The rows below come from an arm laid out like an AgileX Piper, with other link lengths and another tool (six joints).
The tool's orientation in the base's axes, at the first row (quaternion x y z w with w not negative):
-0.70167, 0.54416, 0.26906, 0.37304
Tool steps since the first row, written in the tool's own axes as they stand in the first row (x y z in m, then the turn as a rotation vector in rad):
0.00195, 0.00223, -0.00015, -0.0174, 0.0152, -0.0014
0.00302, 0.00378, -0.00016, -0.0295, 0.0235, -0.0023
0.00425, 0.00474, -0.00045, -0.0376, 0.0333, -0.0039
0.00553, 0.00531, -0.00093, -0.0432, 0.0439, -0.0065
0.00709, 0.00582, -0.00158, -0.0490, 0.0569, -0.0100
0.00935, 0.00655, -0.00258, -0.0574, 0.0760, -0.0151
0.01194, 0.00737, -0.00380, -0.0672, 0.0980, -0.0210
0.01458, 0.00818, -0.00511, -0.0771, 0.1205, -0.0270
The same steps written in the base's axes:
-0.00164, -0.00151, -0.00196, -0.0193, 0.0067, 0.0109
-0.00286, -0.00232, -0.00315, -0.0305, 0.0117, 0.0190
-0.00347, -0.00337, -0.00416, -0.0421, 0.0137, 0.0240
-0.00369, -0.00456, -0.00502, -0.0539, 0.0133, 0.0275
-0.00379, -0.00603, -0.00599, -0.0680, 0.0121, 0.0310
-0.00393, -0.00822, -0.00735, -0.0888, 0.0101, 0.0362
-0.00408, -0.01078, -0.00886, -0.1128, 0.0080, 0.0422
-0.00420, -0.01344, -0.01036, -0.1373, 0.0058, 0.0482

